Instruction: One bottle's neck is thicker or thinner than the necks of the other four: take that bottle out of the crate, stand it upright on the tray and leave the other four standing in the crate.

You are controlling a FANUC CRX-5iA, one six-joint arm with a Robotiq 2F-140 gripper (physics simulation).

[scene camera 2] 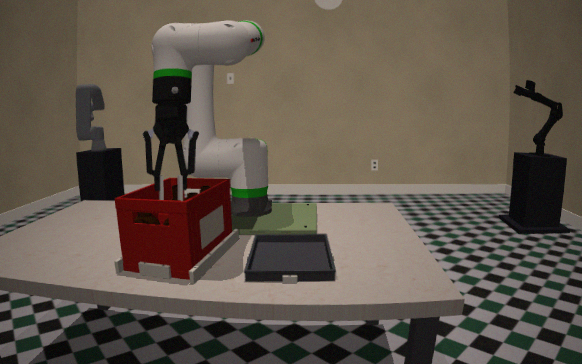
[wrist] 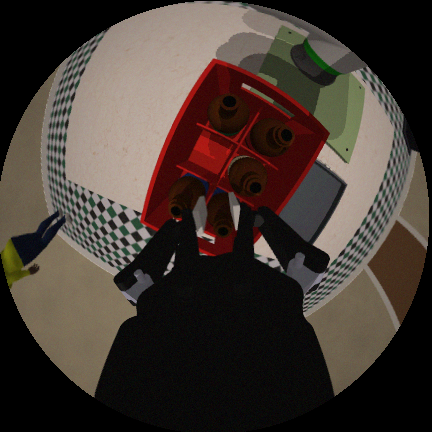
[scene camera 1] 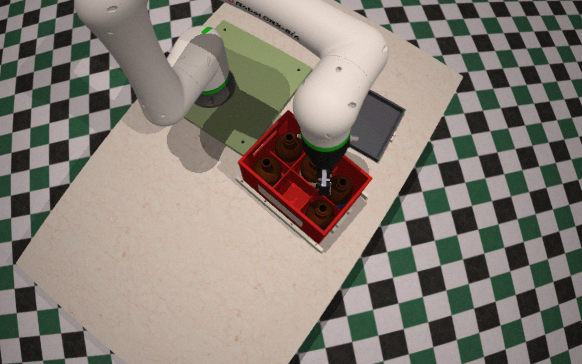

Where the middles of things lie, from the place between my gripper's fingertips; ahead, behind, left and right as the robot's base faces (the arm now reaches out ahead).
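Crate cell [wrist: 210,151]: 60 mm behind my hand, 10 mm to the right of it, 140 mm below it.
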